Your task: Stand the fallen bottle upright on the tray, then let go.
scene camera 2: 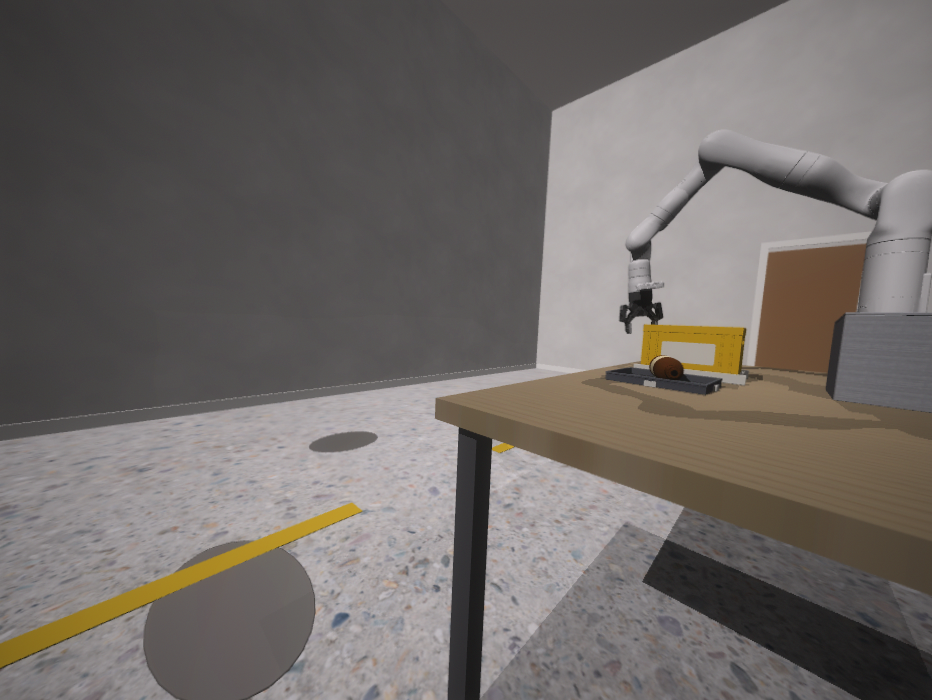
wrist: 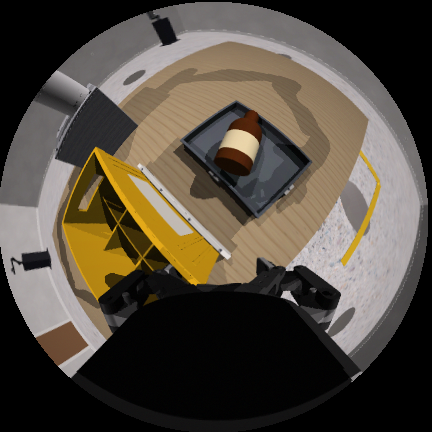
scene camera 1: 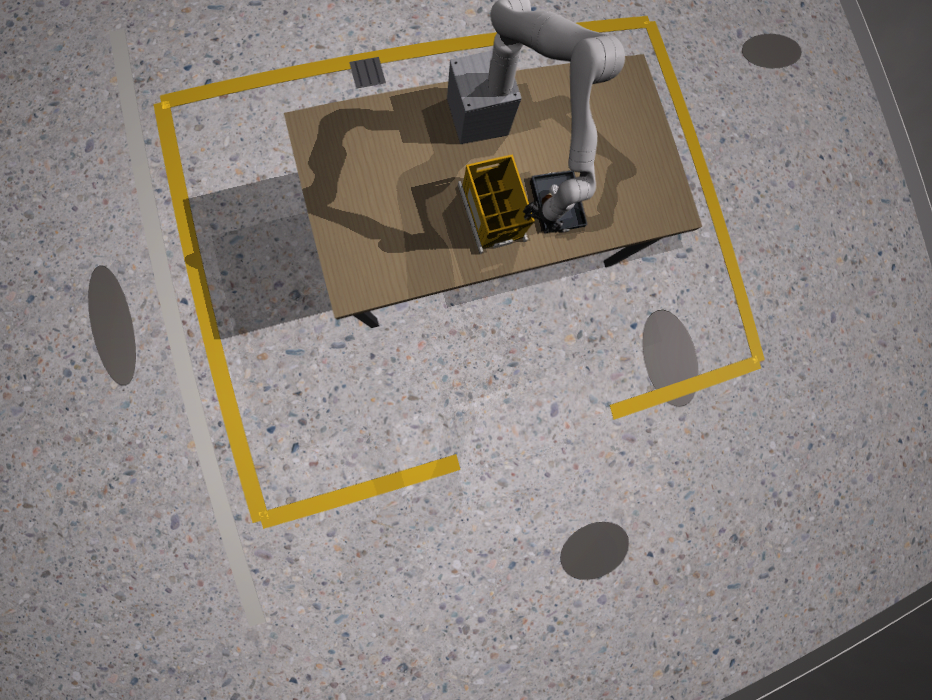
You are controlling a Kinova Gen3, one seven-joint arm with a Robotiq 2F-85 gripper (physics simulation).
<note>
The pictures show: the gripper and a brown bottle.
The gripper also shows in the wrist view.
</note>
